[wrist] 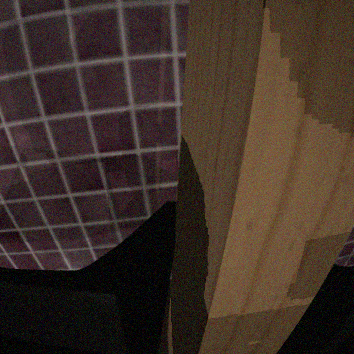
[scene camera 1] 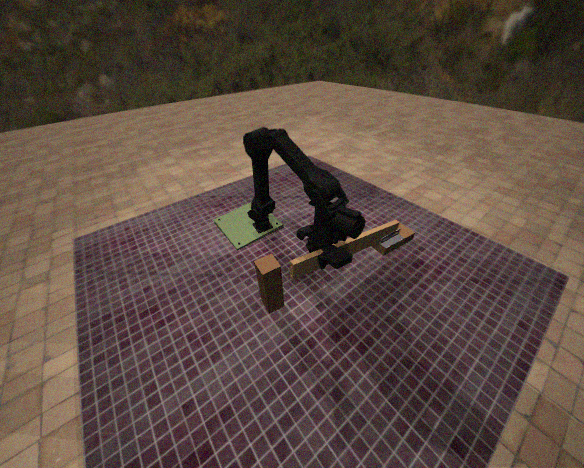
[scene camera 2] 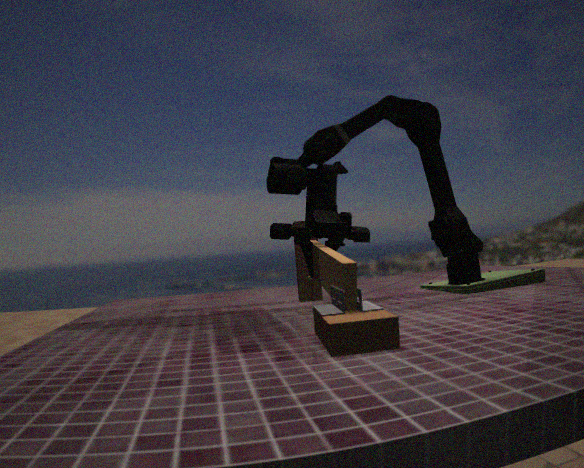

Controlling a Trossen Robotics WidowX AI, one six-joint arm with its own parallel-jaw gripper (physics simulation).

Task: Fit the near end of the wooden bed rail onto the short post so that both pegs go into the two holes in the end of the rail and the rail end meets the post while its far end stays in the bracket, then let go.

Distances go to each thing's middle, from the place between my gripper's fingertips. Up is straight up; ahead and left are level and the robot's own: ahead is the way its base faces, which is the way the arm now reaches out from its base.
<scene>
My hand is 120 mm to the right of the wooden bed rail (wrist: 257,204) and 20 mm below it. Also, from my hand: bracket (scene camera 2: 336,308) 300 mm to the left, 20 mm below; then short wooden post (scene camera 1: 269,275) 170 mm to the right, 30 mm above.
</scene>
